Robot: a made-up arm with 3 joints.
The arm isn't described. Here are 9 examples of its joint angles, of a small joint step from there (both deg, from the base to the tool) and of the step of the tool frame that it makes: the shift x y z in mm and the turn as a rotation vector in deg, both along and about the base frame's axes.
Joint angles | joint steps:
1: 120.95 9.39 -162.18 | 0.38 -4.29 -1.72
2: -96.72 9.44 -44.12 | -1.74 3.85 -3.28
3: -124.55 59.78 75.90 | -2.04 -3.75 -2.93
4: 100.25 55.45 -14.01 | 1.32 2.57 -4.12
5: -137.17 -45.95 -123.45 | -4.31 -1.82 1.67
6: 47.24 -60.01 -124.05 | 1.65 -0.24 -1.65
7: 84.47 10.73 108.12 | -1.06 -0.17 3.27
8: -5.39 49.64 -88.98 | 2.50 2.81 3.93
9: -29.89 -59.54 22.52 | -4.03 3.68 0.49
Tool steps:
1: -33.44 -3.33 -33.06 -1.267 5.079 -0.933
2: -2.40 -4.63 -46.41 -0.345 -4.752 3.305
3: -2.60 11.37 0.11 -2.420 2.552 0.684
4: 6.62 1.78 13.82 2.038 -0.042 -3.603
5: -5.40 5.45 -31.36 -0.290 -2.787 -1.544
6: -11.87 -6.26 -19.46 -0.969 2.153 -1.326
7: 10.06 -7.51 2.78 0.051 -1.709 3.171
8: 0.88 9.80 -11.85 -2.865 -1.433 -2.108
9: -34.01 -0.89 14.70 -0.351 -7.777 0.630
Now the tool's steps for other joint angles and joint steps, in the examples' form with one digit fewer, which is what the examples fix.
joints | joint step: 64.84 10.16 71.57 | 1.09 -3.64 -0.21
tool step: 6.8 1.3 -15.3 -0.24 4.77 -0.16
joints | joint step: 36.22 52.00 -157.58 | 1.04 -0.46 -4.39
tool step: 18.2 -11.6 -12.2 4.17 2.77 -0.18
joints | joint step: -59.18 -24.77 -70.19 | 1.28 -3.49 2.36
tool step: 44.2 5.2 11.4 -2.12 4.28 -0.82
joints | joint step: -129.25 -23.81 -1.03 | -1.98 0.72 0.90
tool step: 6.7 -1.8 -15.6 -0.07 -2.88 -0.89
